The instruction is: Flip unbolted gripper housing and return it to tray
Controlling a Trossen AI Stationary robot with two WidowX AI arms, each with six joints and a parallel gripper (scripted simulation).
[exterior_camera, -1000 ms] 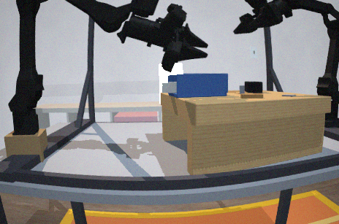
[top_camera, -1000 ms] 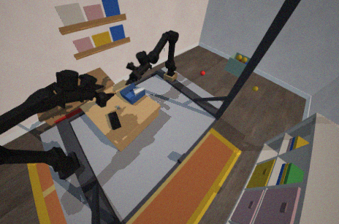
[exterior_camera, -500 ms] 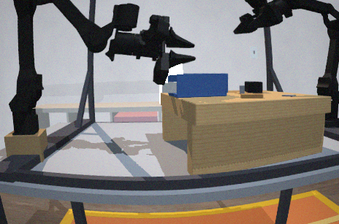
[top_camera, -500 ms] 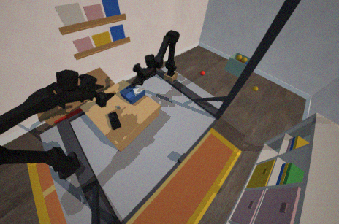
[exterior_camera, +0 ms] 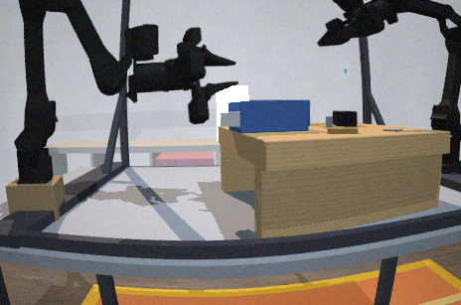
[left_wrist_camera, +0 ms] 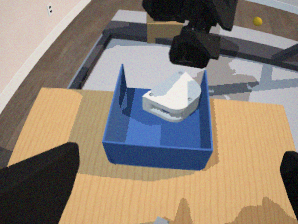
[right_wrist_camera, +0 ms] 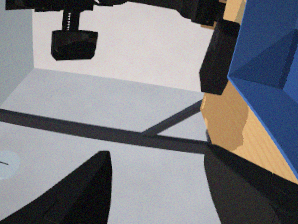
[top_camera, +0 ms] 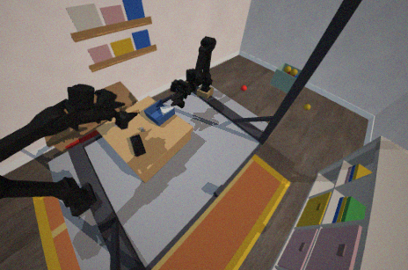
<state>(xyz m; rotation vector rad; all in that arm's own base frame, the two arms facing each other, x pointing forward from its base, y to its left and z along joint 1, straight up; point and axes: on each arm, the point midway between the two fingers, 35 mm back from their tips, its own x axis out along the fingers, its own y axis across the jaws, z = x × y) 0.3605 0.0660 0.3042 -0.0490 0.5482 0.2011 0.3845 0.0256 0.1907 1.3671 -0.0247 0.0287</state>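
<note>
My right gripper is now 100 mm to the right of the blue tray, 90 mm above it and 70 mm short of it. Round my right hand: wooden block: 190 mm to the left, 170 mm below, 70 mm ahead.
</note>
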